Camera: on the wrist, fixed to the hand. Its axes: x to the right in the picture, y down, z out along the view.
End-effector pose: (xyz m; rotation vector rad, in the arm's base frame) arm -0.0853 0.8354 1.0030 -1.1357 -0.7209 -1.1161
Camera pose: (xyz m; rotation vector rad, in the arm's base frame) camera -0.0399 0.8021 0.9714 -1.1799 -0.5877 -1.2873
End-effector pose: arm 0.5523 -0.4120 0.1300 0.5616 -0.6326 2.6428
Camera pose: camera 0.5215 -0.4381 0.0796 0.3775 -0.7695 2.5281
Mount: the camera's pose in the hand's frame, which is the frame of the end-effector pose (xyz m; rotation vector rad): -0.0032 0.0525 -0.0375 -0.1553 0.1118 -0.0525
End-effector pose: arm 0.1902 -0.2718 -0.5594 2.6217 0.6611 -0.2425
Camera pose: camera 0.2153 -0.2984 -0.5062 2.4851 0.7556 -0.0575
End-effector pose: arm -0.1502 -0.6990 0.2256 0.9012 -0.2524 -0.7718
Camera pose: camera -0.1076 -0.6540 0.2440 0.8034 -0.0695 -0.7758
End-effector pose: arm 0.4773 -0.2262 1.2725 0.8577 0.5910 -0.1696
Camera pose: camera 0.4783 -0.1640 1.2900 0.7047 0.7223 -0.1221
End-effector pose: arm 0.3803 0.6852 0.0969 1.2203 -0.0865 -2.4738
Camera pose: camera 0.4273 0.6419 0.0875 1.3053 0.1664 -2.3995
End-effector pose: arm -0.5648 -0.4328 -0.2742 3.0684 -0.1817 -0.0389
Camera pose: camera -0.5730 -0.4820 -0.2331 2.9099 -0.0873 0.1103
